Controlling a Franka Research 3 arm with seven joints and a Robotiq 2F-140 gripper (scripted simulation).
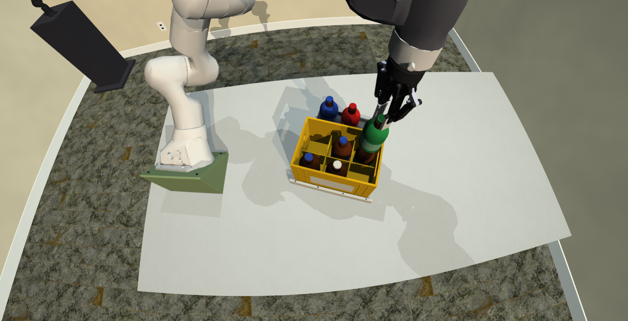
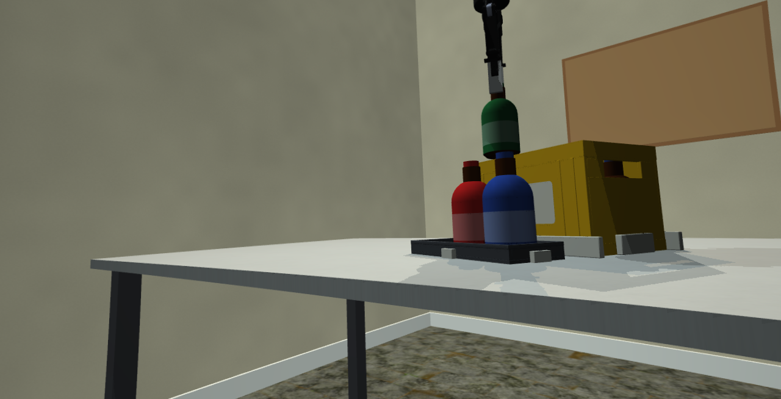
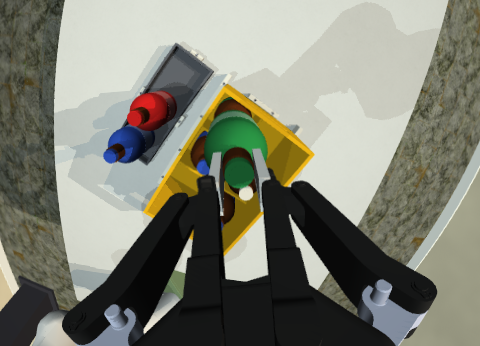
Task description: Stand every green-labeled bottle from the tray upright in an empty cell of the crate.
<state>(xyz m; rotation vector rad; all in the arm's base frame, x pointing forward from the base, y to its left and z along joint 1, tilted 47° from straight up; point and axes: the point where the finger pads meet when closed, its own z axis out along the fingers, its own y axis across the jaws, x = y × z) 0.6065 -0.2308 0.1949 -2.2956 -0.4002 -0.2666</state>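
My hand is 9 cm above the green-labeled bottle. The rest, counted from my hand: blue-labeled bottle 11 cm behind, 21 cm to the left, 27 cm below; then red bottle 3 cm behind, 17 cm to the left, 27 cm below; then dark tray 3 cm behind, 17 cm to the left, 34 cm below.
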